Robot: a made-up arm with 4 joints. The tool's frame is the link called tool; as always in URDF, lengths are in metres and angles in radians. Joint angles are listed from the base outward.
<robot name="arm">
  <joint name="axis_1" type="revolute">
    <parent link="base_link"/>
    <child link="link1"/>
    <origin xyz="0.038 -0.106 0.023" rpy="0 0 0"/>
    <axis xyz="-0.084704 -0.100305 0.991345"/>
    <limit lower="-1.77" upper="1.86"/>
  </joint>
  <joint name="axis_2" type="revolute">
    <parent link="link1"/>
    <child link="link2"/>
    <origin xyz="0.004 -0.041 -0.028" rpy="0 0 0"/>
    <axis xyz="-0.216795 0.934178 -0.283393"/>
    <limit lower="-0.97" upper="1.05"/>
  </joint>
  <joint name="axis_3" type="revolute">
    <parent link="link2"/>
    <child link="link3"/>
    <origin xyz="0.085 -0.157 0.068" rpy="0 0 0"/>
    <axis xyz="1 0 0"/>
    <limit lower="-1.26" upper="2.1"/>
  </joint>
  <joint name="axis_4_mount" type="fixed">
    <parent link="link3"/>
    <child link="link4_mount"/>
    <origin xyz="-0.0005 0.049 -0.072" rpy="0 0 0"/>
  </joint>
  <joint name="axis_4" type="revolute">
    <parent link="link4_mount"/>
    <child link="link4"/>
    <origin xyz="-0.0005 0.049 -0.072" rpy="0 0 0"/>
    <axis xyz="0 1 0"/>
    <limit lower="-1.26" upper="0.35"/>
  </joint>
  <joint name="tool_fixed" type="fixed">
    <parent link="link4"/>
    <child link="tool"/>
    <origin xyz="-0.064 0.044 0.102" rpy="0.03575 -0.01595 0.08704"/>
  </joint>
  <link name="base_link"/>
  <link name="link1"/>
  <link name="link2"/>
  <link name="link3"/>
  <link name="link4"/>
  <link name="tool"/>
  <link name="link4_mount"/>
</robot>
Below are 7 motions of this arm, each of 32 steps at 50 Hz.
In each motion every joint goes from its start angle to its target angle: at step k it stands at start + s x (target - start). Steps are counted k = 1, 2, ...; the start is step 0. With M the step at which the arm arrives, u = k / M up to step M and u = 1 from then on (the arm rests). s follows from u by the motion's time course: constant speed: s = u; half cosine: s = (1 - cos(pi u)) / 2; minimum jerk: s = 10 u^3 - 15 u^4 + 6 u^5.
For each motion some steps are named. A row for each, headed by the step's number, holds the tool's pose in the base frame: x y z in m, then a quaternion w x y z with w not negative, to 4 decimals.
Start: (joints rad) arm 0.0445 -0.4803 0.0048 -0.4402
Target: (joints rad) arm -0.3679 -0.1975 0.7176 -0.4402
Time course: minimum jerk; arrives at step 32
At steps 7, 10, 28, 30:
7: 0.0299 -0.1592 -0.0155 0.8935 0.0916 -0.4269 0.1050
10: 0.0221 -0.1549 -0.0045 0.8994 0.1187 -0.4132 0.0794
28: -0.0054 -0.1390 0.0902 0.8667 0.3261 -0.3472 -0.1484
30: -0.0055 -0.1391 0.0918 0.8648 0.3295 -0.3467 -0.1527

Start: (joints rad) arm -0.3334 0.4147 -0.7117 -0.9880
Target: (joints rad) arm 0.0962 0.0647 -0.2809 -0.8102
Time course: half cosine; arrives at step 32
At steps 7, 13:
7: -0.0963 -0.2456 -0.1012 0.9196 -0.3262 -0.1986 0.0923
13: -0.0608 -0.2396 -0.1043 0.9195 -0.2832 -0.2540 0.0987

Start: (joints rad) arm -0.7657 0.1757 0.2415 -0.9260
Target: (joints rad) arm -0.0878 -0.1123 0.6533 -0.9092
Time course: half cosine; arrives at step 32
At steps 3, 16, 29, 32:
3: -0.0078 -0.0975 -0.0234 0.8549 -0.0388 -0.3533 -0.3778
16: 0.0039 -0.1034 0.0068 0.8514 0.1078 -0.4463 -0.2536
29: 0.0002 -0.1098 0.0402 0.8207 0.2800 -0.4835 -0.1198
32: -0.0003 -0.1103 0.0417 0.8186 0.2880 -0.4837 -0.1137

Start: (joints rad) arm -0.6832 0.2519 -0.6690 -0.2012
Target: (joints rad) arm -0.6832 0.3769 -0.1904 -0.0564
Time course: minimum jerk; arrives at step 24
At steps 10, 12, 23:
10: -0.0351 -0.1748 -0.0492 0.9301 -0.1863 0.1880 -0.2548
12: -0.0258 -0.1710 -0.0414 0.9317 -0.1491 0.1937 -0.2687
23: 0.0038 -0.1656 -0.0140 0.9267 -0.0263 0.2106 -0.3102

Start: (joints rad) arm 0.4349 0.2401 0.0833 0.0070
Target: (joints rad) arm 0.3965 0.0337 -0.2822 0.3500
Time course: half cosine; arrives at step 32
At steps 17, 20, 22, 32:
17: 0.1056 -0.1443 0.0149 0.9645 -0.0934 0.1198 0.2163
20: 0.1109 -0.1451 0.0105 0.9619 -0.1168 0.1269 0.2123
22: 0.1143 -0.1456 0.0079 0.9602 -0.1308 0.1311 0.2089
32: 0.1236 -0.1468 0.0015 0.9557 -0.1664 0.1414 0.1972

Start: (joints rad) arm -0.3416 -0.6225 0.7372 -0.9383
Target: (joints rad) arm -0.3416 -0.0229 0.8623 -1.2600
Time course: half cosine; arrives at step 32
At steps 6, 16, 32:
6: -0.0286 -0.0986 0.0353 0.6542 0.3243 -0.6711 -0.1282
16: -0.0107 -0.0856 0.0484 0.6728 0.2963 -0.6396 -0.2246
32: 0.0189 -0.0728 0.0591 0.6881 0.2383 -0.5976 -0.3356

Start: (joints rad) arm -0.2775 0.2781 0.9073 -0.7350
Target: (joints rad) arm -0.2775 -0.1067 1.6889 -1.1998
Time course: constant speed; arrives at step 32
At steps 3, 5, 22, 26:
3: 0.0366 -0.1227 0.1189 0.8173 0.3456 -0.3221 -0.3300
5: 0.0345 -0.1225 0.1257 0.7979 0.3629 -0.3430 -0.3377
22: 0.0047 -0.1324 0.1857 0.6029 0.5017 -0.4704 -0.4044
26: -0.0055 -0.1385 0.1995 0.5517 0.5319 -0.4858 -0.4203

